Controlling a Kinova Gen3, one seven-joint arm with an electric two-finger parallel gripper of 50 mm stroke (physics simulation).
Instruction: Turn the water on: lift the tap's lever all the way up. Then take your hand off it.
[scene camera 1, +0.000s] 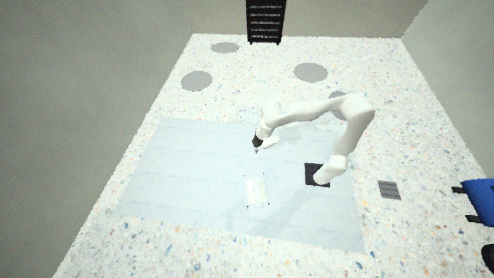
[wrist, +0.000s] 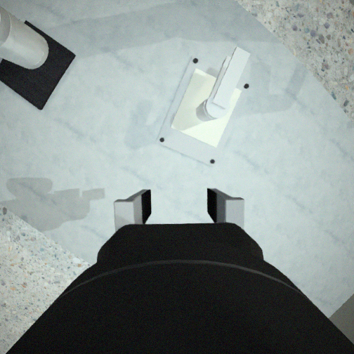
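Seen in the pictures: gripper, fingertip midpoint: (scene camera 1: 259, 149); arm's base, origin of the base link: (scene camera 1: 319, 178).
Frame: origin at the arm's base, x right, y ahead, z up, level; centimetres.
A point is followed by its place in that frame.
The white tap (wrist: 211, 109) stands on a pale mounting plate (wrist: 186, 142) (scene camera 1: 252, 198) @[x -25.6, y 44.3, z 0.2 cm] with dark dots at its corners. In the wrist view its long, square-edged lever (wrist: 233, 75) points to the upper right, above a narrower part that is mostly hidden under it. How far the lever is raised cannot be told from above. In the scene view the tap is washed out against the plate. My gripper (scene camera 1: 256, 150) @[x -4.7, y 44.7, z 35.6 cm] (wrist: 178, 200) is open and empty. It hangs above the table, behind the plate in the scene view, and is apart from the tap.
The pale blue marbled table top (scene camera 1: 175, 165) @[x -16.1, y 110.2, z -1.2 cm] (wrist: 295, 200) lies under the plate. The arm's base stands on a black square (scene camera 1: 310, 175) @[x 0.6, y 6.6, z 0.0 cm] (wrist: 41, 92) to the right of the plate in the scene view. A blue object (scene camera 1: 481, 200) is at the far right edge, and a black slatted rack (scene camera 1: 249, 22) is at the back.
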